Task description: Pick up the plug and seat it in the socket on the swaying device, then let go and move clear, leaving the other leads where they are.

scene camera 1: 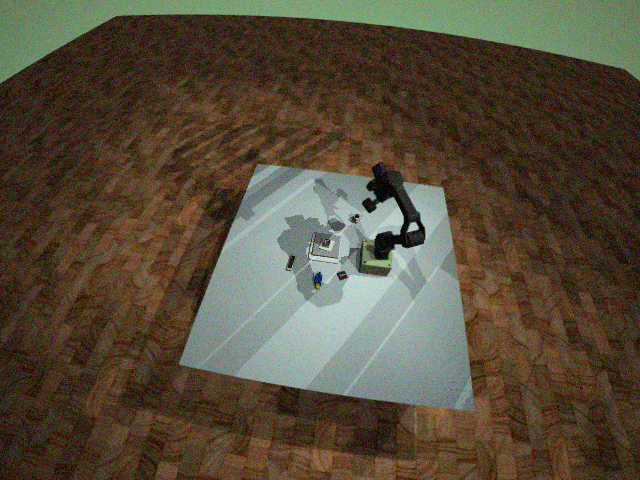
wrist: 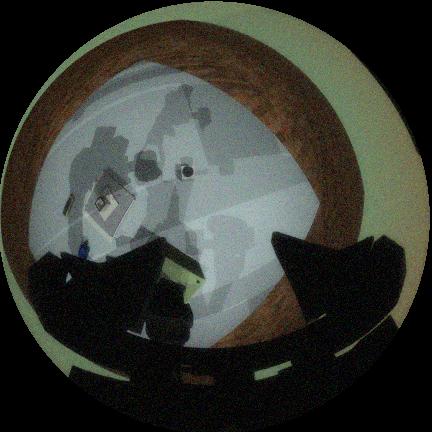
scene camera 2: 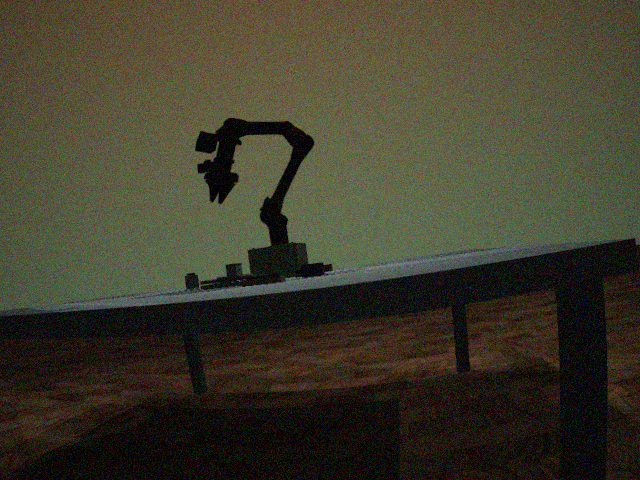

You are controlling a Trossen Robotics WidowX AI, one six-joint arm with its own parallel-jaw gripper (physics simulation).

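A small upright piece with a dark round top, apparently the plug point(scene camera 1: 355, 218) point(scene camera 2: 191, 281) point(wrist: 187, 171), stands on the pale table behind the device. The device is a low, pale-edged grey plate point(scene camera 1: 318, 253) point(wrist: 118, 213) with a raised square socket point(scene camera 1: 326, 243) point(scene camera 2: 233, 269) point(wrist: 101, 203) on it. My gripper point(scene camera 2: 216, 200) point(wrist: 219, 240) is open with nothing between its fingers. It hangs high above the table, pointing down, apart from the plug and device. In scene camera 1 its fingers are hard to make out against the dark arm.
A blue piece with a yellow end point(scene camera 1: 317, 280) point(wrist: 84, 250), a small black block point(scene camera 1: 342, 275) and a dark narrow piece point(scene camera 1: 291, 262) point(wrist: 68, 205) lie around the device. The green arm base point(scene camera 1: 375, 266) point(scene camera 2: 278, 259) point(wrist: 182, 277) stands beside it.
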